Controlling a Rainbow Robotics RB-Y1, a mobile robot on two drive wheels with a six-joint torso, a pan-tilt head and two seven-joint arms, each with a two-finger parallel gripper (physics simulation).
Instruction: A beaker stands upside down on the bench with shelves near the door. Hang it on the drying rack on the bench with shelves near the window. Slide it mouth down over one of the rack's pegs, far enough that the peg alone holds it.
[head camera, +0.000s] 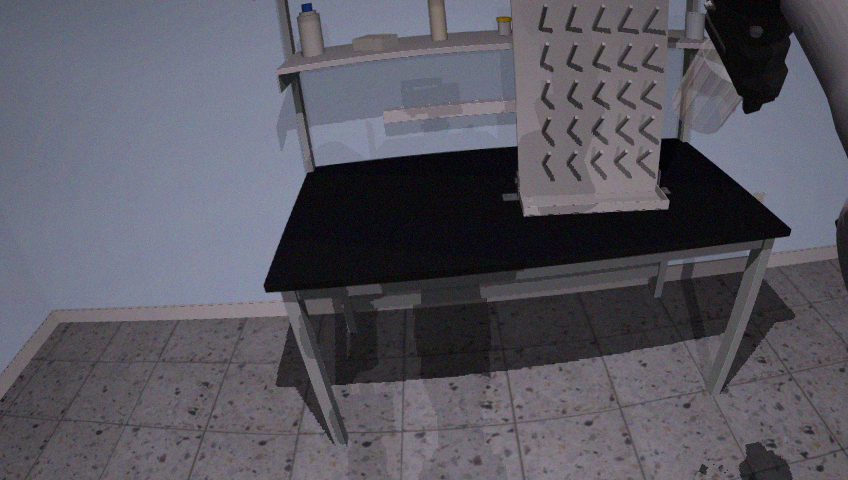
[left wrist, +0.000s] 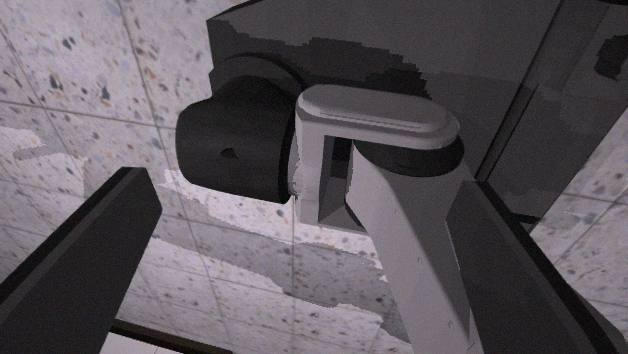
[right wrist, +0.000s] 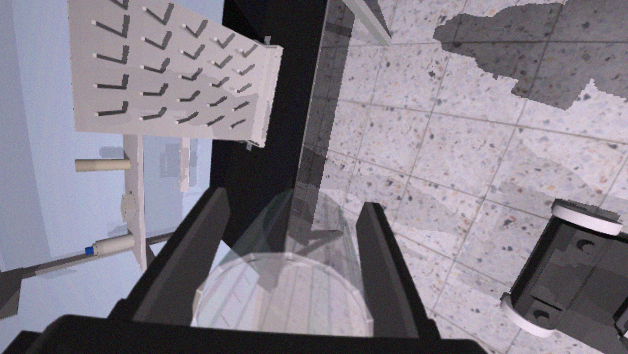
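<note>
Clear beaker, visible. My left gripper, visible. My right gripper, visible, in the right wrist view too.
</note>
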